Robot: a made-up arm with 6 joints.
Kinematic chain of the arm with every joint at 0, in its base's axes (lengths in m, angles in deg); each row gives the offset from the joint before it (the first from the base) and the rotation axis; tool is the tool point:
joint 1: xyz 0 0 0.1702 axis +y
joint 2: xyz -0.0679 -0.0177 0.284 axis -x
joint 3: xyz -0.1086 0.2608 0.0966 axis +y
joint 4: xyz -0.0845 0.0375 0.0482 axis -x
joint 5: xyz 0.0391 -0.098 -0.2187 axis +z
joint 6: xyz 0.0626 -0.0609 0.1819 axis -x
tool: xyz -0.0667 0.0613 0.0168
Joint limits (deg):
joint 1: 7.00..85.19
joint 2: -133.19..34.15
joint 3: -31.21..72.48
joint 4: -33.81..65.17
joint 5: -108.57..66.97
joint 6: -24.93..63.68
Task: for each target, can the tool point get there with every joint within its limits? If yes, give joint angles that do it. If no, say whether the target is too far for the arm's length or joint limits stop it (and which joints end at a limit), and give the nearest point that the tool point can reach.
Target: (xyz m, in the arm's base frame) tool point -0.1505 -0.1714 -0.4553
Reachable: no: joint limits stop it (at a limit: joint 1, joint 2, joint 3, joint 4, joint 6) | nearest point 0.2814 -0.2647 0.2711 | short by 0.850 m
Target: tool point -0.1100 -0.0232 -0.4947
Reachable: no: joint limits stop it (at a limit: joint 1, joint 2, joint 3, joint 4, joint 6) | nearest point -0.1680 0.1900 0.3283 | short by 0.852 m
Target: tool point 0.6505 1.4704 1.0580
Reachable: no: too far | nearest point 0.2889 0.3051 0.5645 | short by 1.316 m
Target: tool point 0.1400 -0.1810 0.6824
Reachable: yes | joints 40.05 -100.10 61.49 -18.38 -33.63 24.76
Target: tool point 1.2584 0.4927 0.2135
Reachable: no: too far | nearest point 0.5858 0.1470 0.3429 | short by 0.767 m
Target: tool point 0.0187 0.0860 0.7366
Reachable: yes | joints 20.63 -24.52 28.79 27.51 52.85 0.71
